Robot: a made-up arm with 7 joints.
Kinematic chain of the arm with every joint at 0, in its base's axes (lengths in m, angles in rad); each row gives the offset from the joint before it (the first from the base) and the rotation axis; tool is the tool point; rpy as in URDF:
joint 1: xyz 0 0 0.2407 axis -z
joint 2: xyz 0 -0.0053 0.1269 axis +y
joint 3: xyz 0 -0.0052 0.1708 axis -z
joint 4: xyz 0 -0.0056 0.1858 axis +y
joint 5: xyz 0 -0.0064 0.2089 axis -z
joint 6: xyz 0 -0.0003 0.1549 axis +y
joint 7: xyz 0 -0.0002 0.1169 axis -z
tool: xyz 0 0 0 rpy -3.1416 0 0
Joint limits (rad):
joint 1: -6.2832..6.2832
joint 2: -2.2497..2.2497
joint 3: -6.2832..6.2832
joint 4: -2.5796..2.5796
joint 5: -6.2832..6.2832
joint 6: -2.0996..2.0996
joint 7: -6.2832..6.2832
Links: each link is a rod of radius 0.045 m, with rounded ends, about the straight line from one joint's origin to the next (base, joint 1, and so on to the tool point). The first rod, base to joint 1, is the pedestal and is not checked.
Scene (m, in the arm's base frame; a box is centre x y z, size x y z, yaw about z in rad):
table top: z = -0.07
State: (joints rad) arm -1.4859 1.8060 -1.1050 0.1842 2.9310 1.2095 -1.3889
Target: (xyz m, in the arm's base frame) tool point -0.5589 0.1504 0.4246
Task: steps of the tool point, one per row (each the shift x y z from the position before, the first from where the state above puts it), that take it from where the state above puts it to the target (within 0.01 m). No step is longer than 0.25 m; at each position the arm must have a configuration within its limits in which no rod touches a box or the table.
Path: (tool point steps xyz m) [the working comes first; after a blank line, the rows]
Joints at the target: -2.1302 1.3684 -1.5616 1.6745 3.0151 1.2987 -1.3889
Straight joint move there: clear.

1: -0.2122 0.0007 0.0213
2: -0.2020 -0.0718 0.0455
3: -0.1599 -0.1382 0.0618
4: -0.0917 -0.1839 0.0665
5: -0.0101 -0.1984 0.0587

